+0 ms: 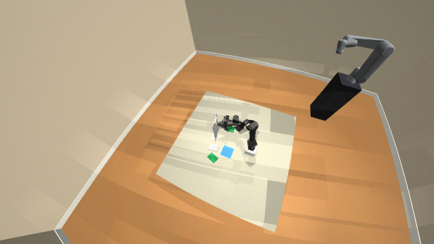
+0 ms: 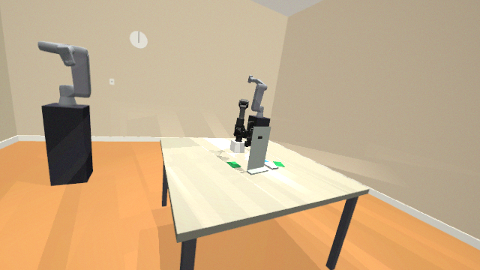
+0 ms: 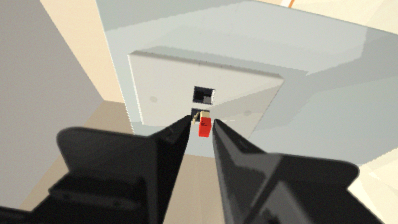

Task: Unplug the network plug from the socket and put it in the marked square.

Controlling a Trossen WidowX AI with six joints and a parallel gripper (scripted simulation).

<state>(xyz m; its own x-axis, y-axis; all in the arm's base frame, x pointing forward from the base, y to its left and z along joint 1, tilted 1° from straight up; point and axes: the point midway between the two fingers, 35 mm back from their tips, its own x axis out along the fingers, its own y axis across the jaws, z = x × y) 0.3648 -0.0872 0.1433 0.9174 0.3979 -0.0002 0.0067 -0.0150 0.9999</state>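
My gripper tip is 10 mm short of the network plug. Round my gripper tip: green patch 280 mm to the left, 250 mm below, 40 mm behind; blue square 250 mm below, 160 mm to the left, 160 mm behind; upright grey panel 100 mm below, 30 mm ahead.
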